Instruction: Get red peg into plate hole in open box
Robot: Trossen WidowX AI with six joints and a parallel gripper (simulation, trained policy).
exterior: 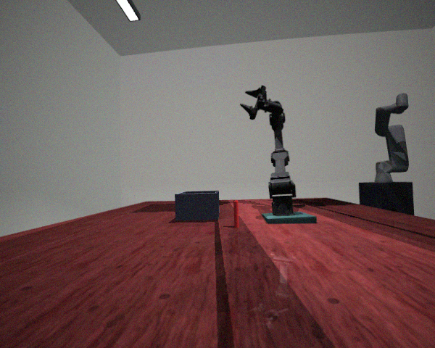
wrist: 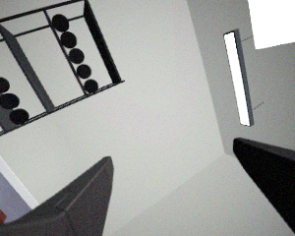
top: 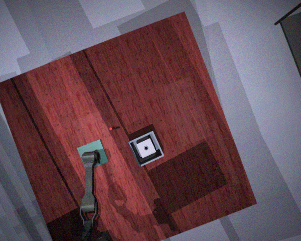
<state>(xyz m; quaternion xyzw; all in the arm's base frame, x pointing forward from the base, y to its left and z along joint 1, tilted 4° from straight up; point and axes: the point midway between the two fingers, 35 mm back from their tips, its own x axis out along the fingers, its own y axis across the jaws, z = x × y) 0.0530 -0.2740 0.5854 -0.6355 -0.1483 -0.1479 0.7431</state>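
Right now the red peg is 55 cm below my gripper tip, 43 cm to the left of it and 7 cm ahead of it. The rest, counted from my gripper tip: grey box: 56 cm below, 24 cm to the left, 22 cm ahead; plate: 54 cm below, 24 cm to the left, 22 cm ahead.
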